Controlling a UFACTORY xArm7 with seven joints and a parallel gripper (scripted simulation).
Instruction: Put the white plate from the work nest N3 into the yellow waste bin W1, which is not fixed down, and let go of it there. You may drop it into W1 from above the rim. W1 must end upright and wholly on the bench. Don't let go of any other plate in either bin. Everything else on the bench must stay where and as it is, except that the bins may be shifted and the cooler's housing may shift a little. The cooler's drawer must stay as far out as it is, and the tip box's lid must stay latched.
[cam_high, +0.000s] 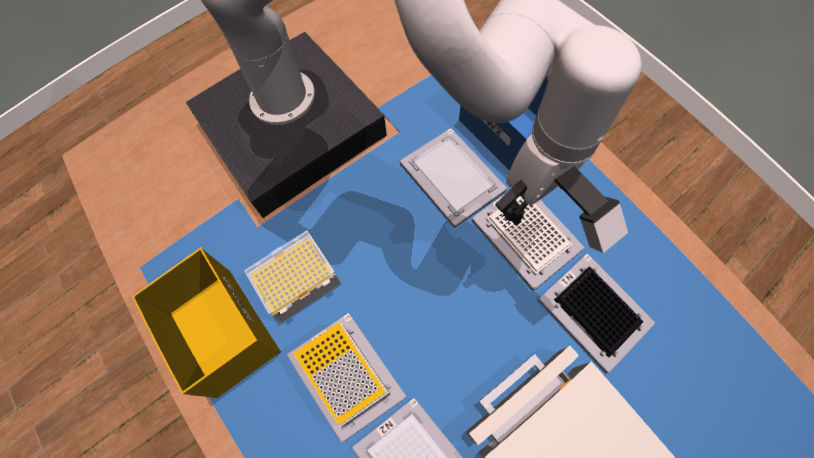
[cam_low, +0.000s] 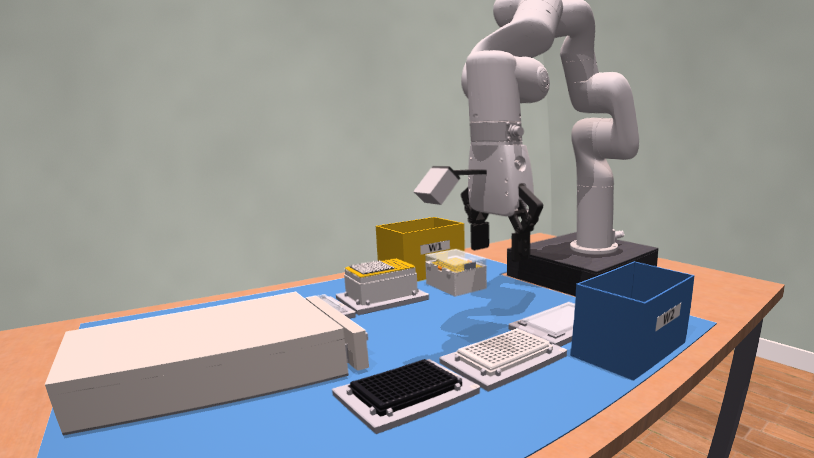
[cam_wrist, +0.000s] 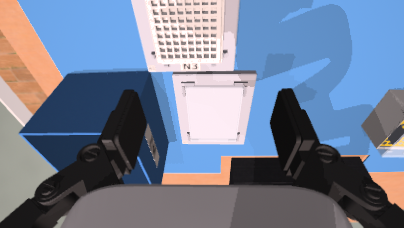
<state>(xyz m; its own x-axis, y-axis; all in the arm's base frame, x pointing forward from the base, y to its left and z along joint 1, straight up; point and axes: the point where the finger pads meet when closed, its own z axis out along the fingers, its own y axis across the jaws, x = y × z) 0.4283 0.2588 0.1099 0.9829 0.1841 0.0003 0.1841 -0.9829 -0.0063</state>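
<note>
Now: hand 15 cm above the white plate and 3 cm to the right of it. The rest, counted from my hand: black plate: 18 cm ahead, 15 cm below, 6 cm to the left; then flat white lid: 16 cm below, 16 cm behind, 4 cm to the right; then nest N3: 17 cm below, 3 cm to the left.
</note>
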